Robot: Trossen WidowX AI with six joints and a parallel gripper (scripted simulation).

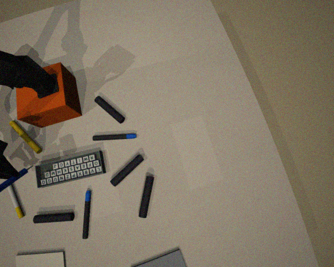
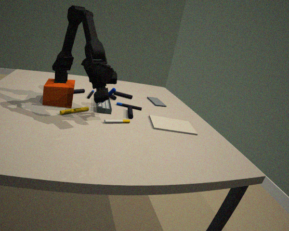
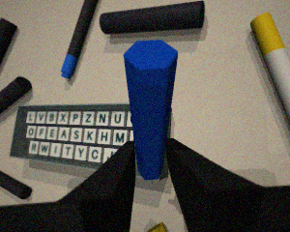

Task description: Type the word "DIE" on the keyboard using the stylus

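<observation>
My gripper tip is 9 cm to the left of the white-and-yellow pen, 8 cm above it and 6 cm short of it. The rest, counted from my gripper tip: yellow marker 14 cm behind, 8 cm below, 1 cm to the right; then grey card 40 cm ahead, 28 cm to the left, 8 cm below; then white pad 34 cm ahead, 8 cm to the right, 8 cm below.
</observation>
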